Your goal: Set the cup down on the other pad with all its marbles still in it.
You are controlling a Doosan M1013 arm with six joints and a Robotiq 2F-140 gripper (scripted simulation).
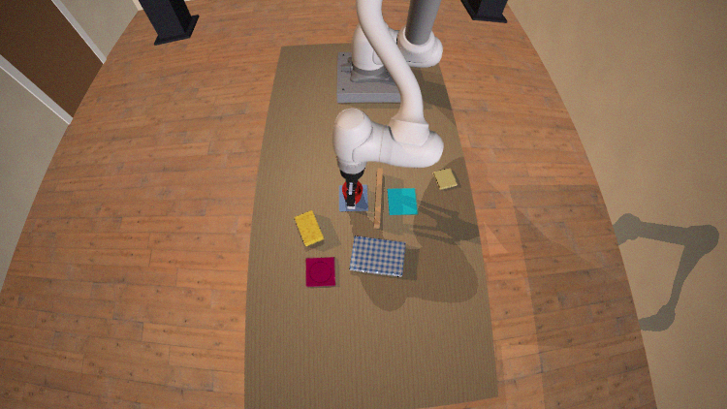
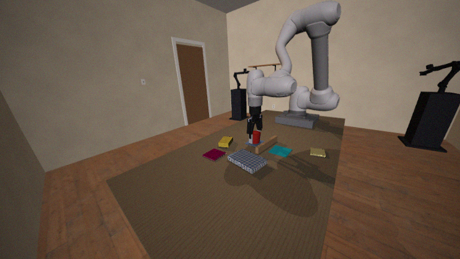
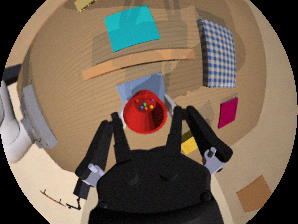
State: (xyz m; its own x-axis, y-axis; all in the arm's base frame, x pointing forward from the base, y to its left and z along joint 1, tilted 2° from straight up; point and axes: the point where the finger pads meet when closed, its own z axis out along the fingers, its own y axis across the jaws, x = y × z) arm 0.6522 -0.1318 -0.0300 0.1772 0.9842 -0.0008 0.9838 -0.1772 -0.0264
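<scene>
The red cup lies 2 cm below my hand. From my hand the other things lie so: teal pad 18 cm to the left, 5 cm below, 3 cm ahead; then wooden rail 9 cm to the left, 3 cm below, 1 cm ahead; then yellow sponge block 17 cm to the right, 11 cm ahead, 3 cm below.
</scene>
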